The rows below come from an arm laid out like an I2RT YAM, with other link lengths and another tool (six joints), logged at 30 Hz.
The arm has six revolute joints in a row. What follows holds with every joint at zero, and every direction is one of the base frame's.
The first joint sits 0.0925 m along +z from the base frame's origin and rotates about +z.
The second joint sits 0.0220 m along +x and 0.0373 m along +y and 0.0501 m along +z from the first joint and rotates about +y.
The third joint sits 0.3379 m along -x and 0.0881 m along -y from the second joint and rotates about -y.
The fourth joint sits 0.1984 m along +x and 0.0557 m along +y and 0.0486 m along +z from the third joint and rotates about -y.
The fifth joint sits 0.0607 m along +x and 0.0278 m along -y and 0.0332 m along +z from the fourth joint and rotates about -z.
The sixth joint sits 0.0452 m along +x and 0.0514 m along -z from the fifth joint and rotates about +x.
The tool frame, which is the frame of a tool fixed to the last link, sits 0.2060 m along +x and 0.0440 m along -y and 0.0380 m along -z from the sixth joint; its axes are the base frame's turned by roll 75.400, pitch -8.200 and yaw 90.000 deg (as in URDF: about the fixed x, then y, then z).
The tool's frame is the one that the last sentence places.
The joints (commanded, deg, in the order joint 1, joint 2, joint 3, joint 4, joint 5, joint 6), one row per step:
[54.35 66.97 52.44 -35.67 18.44 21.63]
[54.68 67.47 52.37 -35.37 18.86 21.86]
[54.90 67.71 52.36 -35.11 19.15 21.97]
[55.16 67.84 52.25 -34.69 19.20 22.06]
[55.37 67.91 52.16 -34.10 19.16 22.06]
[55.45 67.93 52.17 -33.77 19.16 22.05]
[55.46 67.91 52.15 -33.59 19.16 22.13]
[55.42 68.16 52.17 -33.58 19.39 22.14]
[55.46 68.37 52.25 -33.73 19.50 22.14]
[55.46 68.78 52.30 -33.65 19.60 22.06]
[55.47 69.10 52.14 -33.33 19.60 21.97]
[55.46 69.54 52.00 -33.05 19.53 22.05]
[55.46 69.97 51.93 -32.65 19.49 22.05]
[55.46 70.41 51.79 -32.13 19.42 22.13]
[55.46 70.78 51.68 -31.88 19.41 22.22]
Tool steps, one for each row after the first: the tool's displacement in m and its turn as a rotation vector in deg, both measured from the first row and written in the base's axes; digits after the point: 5 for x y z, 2 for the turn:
[0.00109 0.00122 -0.00103 -0.27 -0.04 -0.11]
[0.00209 0.00231 -0.00100 -0.32 -0.19 -0.15]
[0.00251 0.00451 -0.00113 -0.14 -0.30 0.01]
[0.00333 0.00746 -0.00061 0.23 -0.52 0.25]
[0.00408 0.00910 0.00015 0.49 -0.70 0.33]
[0.00440 0.00976 0.00049 0.69 -0.78 0.28]
[0.00526 0.00911 0.00003 0.41 -0.80 0.09]
[0.00536 0.00878 -0.00047 0.13 -0.71 0.06]
[0.00619 0.00917 -0.00133 -0.19 -0.64 0.05]
[0.00677 0.00994 -0.00268 -0.38 -0.57 0.13]
[0.00706 0.01090 -0.00465 -0.54 -0.33 0.11]
[0.00797 0.01250 -0.00583 -0.61 -0.25 0.14]
[0.00885 0.01440 -0.00729 -0.58 -0.15 0.12]
[0.00923 0.01515 -0.00885 -0.71 0.02 0.06]

